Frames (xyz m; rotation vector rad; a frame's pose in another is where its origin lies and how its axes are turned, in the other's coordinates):
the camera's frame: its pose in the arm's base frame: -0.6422 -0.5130 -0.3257 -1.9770 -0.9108 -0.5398
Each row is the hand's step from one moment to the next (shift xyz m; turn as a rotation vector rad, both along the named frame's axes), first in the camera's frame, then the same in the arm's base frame.
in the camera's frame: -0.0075 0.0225 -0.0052 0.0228 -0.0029 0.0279
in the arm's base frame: 0.0124 -0.0153 -0.0142 0.0131 0.0337 0.0019
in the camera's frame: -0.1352 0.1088 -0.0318 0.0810 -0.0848 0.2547
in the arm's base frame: -0.0035 -0.1187 -0.1305 -0.0068 0.2780 -0.0359
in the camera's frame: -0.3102 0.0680 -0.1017 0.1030 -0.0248 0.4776
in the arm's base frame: -0.1484 -0.2322 -0.1878 0.0593 0.4545 -0.1710
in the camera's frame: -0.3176 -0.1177 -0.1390 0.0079 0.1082 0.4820
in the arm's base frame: -0.2970 -0.2008 -0.0743 0.1010 0.3737 -0.3070
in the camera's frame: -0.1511 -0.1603 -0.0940 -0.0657 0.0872 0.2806
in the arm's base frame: -0.2223 -0.0822 0.0348 0.0325 0.1814 -0.2381
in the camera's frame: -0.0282 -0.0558 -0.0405 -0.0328 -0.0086 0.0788
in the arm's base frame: -0.0620 -0.0256 0.0324 -0.0255 0.0570 -0.0588
